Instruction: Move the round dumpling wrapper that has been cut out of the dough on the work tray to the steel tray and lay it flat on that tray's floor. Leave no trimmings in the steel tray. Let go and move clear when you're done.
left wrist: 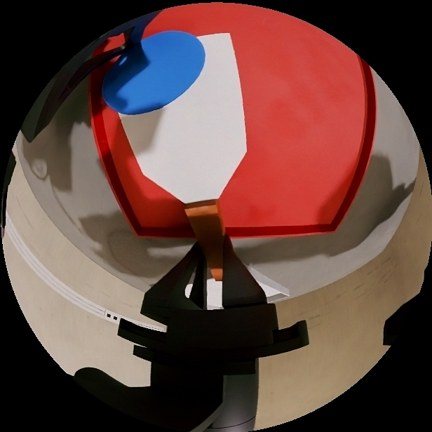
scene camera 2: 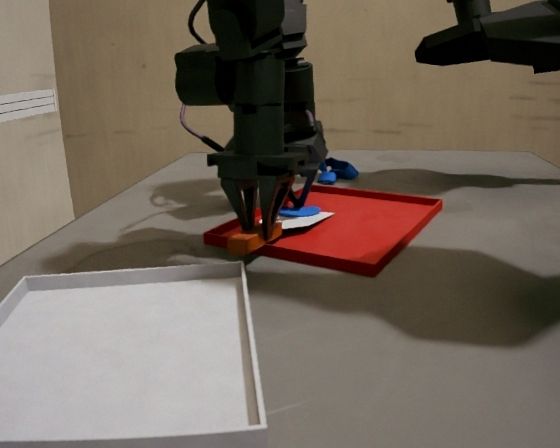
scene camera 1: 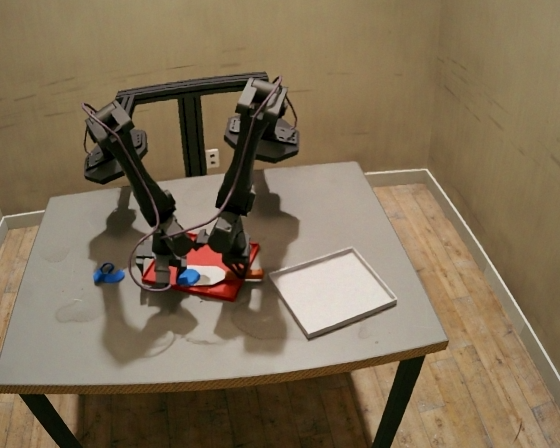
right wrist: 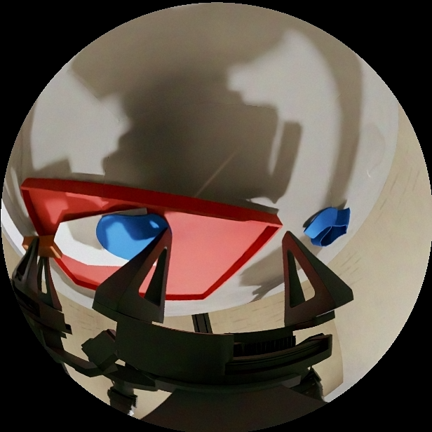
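Observation:
The round blue wrapper (scene camera 1: pixel 189 277) (scene camera 2: pixel 300 211) (left wrist: pixel 160 70) (right wrist: pixel 125 235) lies on the far end of a white blade (scene camera 1: pixel 212 275) (scene camera 2: pixel 305 221) (left wrist: pixel 195 145), partly overhanging its side, over the red work tray (scene camera 1: pixel 220 295) (scene camera 2: pixel 330 261) (left wrist: pixel 370 125). My left gripper (scene camera 2: pixel 258 232) (left wrist: pixel 214 240) is shut on the blade's orange handle (scene camera 1: pixel 256 273) (scene camera 2: pixel 245 243) (left wrist: pixel 205 215) at the tray's edge. My right gripper (right wrist: pixel 228 234) is open; one finger is close to the wrapper, but contact is unclear. The white steel tray (scene camera 1: pixel 335 295) (scene camera 2: pixel 125 360) shows no trimmings.
Blue curled trimmings (scene camera 1: pixel 109 276) (scene camera 2: pixel 342 169) (right wrist: pixel 327 227) lie on the table beyond the work tray, at the left in scene camera 1. Both forearms lean in close together over the work tray. The steel tray has a low raised rim.

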